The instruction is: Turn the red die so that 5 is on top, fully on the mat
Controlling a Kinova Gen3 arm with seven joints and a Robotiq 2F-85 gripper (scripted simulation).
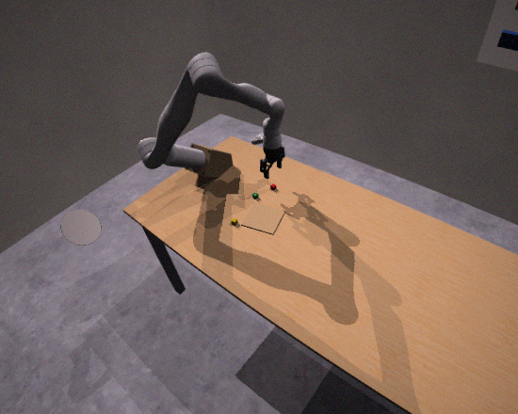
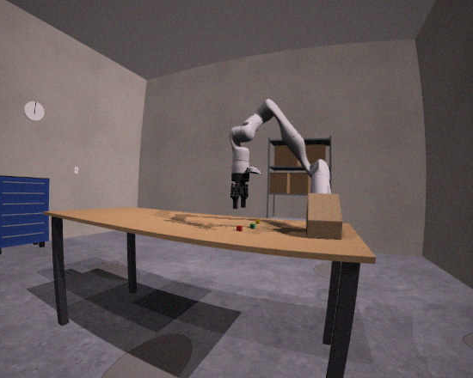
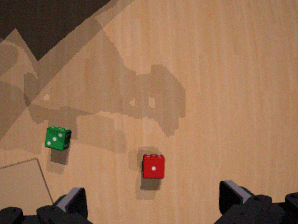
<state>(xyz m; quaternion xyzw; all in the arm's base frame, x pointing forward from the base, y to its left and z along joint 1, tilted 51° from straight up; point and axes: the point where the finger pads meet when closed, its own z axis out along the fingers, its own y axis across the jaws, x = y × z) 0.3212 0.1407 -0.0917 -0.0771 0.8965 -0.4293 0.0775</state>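
My gripper is now 90 mm above the red die. Round my hand: tan mat (160 mm to the right, 100 mm below, 90 mm ahead); yellow die (260 mm to the right, 90 mm below, 10 mm ahead); green die (90 mm to the right, 90 mm below, 30 mm behind).
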